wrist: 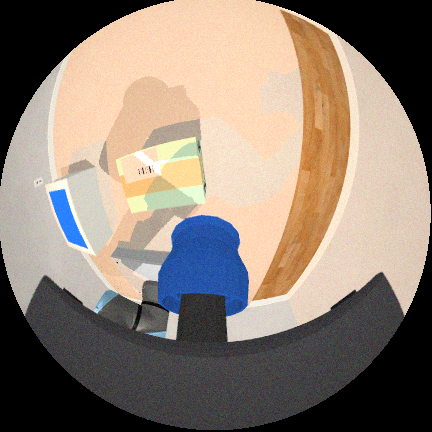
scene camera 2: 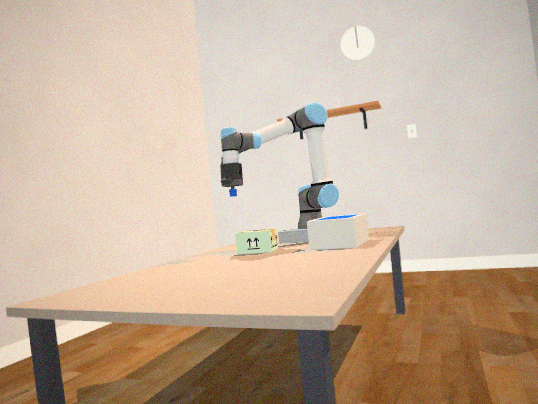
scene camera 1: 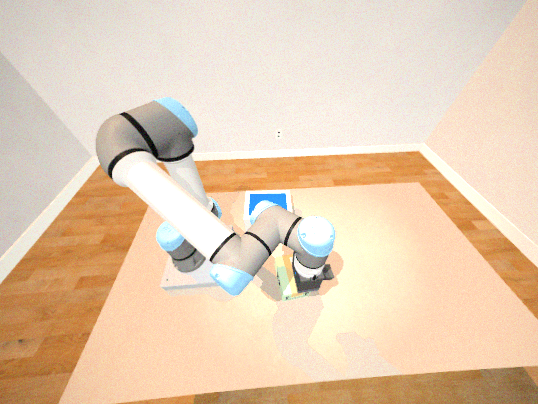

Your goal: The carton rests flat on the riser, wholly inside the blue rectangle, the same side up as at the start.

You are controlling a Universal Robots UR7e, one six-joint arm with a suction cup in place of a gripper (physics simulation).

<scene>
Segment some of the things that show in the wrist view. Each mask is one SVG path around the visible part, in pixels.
My suction cup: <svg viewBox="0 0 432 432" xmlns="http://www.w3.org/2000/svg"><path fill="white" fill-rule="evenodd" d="M186 217L175 225L171 233L171 250L158 271L158 302L167 310L178 314L180 301L173 298L172 294L219 294L235 298L225 303L226 316L242 311L247 306L249 279L248 271L238 254L240 243L238 231L229 221L215 215L199 214Z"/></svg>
A carton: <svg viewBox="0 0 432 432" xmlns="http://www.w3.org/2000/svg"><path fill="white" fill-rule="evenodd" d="M200 139L189 137L144 148L115 159L121 185L131 212L205 202L206 183Z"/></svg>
A riser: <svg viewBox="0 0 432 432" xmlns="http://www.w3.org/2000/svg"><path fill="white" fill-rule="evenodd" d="M90 167L61 176L45 184L54 217L67 244L96 256L113 233L101 199L96 167Z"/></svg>
</scene>
